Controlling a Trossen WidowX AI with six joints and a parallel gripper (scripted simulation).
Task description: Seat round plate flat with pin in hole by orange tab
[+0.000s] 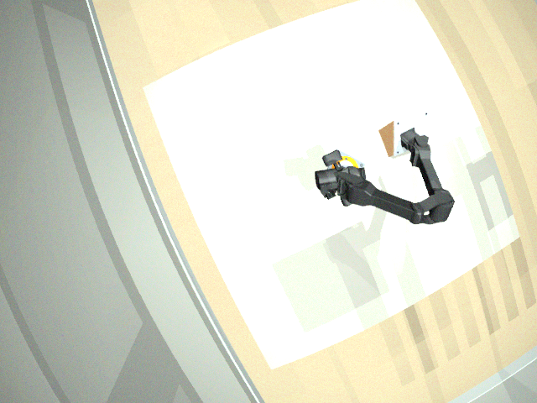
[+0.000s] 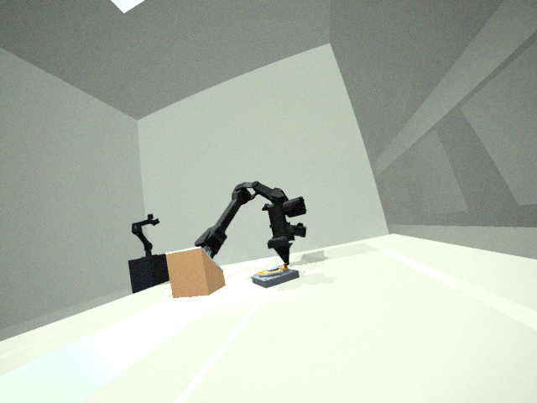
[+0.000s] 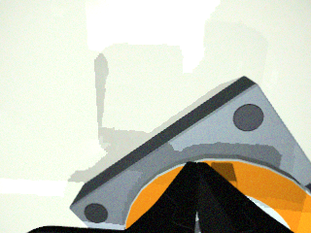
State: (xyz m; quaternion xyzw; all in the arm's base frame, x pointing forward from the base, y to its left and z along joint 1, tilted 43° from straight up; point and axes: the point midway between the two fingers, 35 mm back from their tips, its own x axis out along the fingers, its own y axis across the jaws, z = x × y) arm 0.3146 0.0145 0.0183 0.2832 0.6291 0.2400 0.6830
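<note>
Right now the grey square base is 50 mm behind my gripper tip, 20 mm to the right of it and 20 mm below it.
</note>
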